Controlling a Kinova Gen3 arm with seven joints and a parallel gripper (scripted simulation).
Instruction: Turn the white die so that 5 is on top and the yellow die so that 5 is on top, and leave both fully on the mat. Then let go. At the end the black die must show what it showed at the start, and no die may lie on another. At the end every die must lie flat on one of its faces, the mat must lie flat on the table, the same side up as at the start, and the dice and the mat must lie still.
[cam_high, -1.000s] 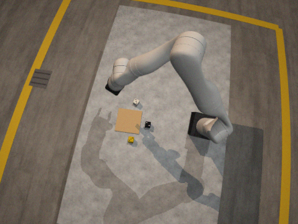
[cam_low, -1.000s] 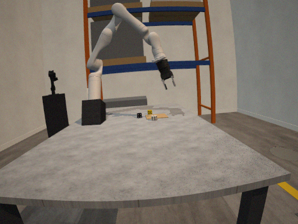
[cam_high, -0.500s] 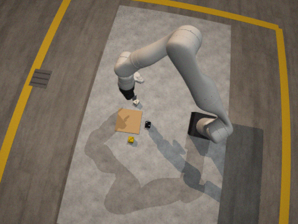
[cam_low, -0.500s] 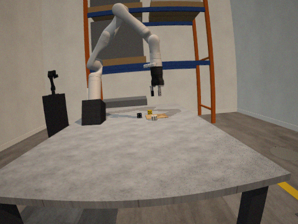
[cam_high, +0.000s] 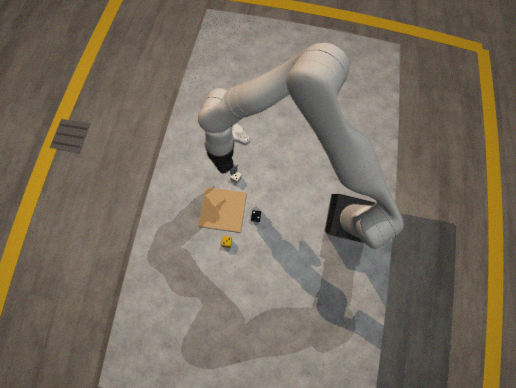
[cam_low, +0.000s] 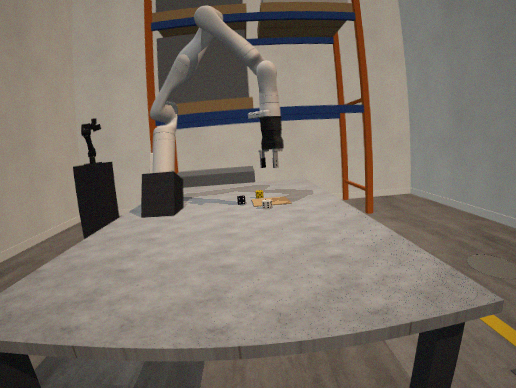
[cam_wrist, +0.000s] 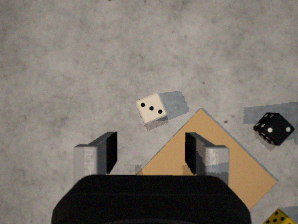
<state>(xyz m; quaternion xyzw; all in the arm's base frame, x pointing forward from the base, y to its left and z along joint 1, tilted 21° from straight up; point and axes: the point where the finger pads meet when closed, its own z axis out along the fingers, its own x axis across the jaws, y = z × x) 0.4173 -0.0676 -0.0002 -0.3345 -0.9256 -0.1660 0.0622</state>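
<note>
My gripper is now 14 cm above the white die, 2 cm to the left of it and 2 cm past it. Round my hand: tan mat (16 cm below, 10 cm to the left); black die (14 cm below, 12 cm behind, 10 cm to the left); yellow die (21 cm to the left, 14 cm below, 5 cm behind).
</note>
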